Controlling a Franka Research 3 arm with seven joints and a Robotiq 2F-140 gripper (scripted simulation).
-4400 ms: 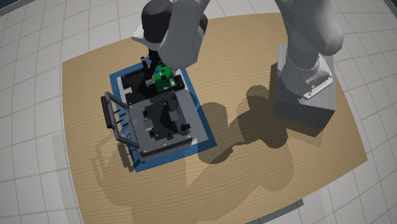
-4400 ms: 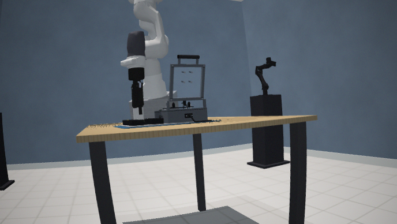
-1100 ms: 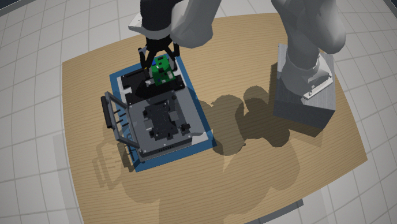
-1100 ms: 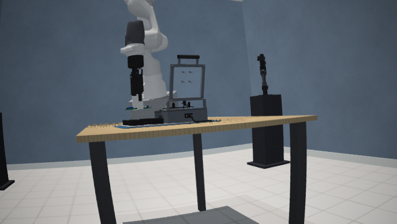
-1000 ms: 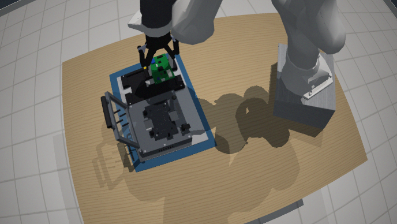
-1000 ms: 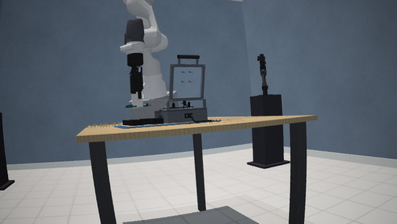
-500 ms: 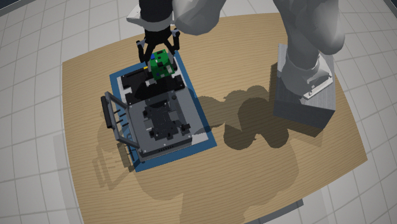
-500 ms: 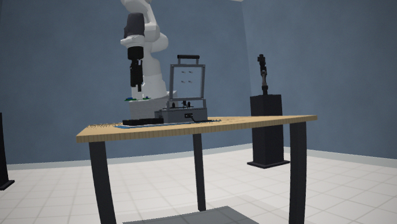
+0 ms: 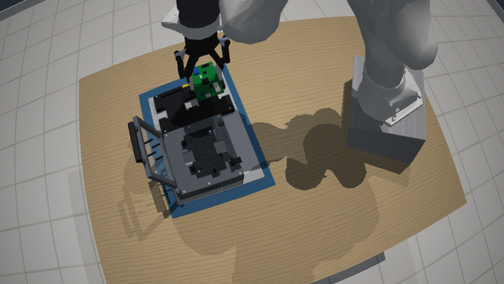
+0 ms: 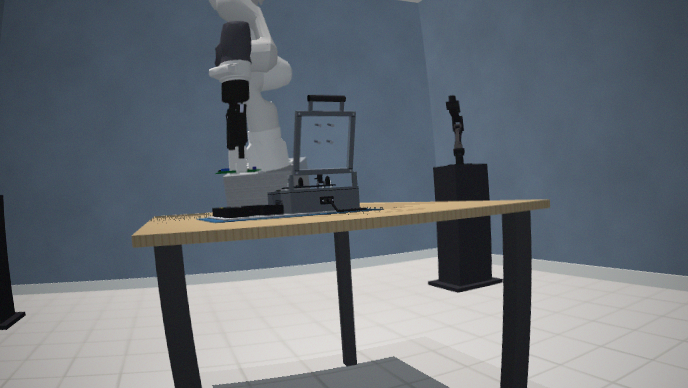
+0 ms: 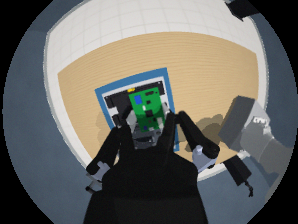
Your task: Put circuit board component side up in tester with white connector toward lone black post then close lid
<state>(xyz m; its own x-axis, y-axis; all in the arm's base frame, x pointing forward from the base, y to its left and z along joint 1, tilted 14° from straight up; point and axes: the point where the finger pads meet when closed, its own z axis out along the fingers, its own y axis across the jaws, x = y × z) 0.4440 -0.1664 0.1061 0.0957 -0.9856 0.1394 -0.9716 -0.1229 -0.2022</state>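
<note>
My hand is 2 cm above the green circuit board. Also, from my hand: black post (2 cm behind, 23 cm to the left, 5 cm below); see-through lid (17 cm ahead, 19 cm to the left, 4 cm above).
</note>
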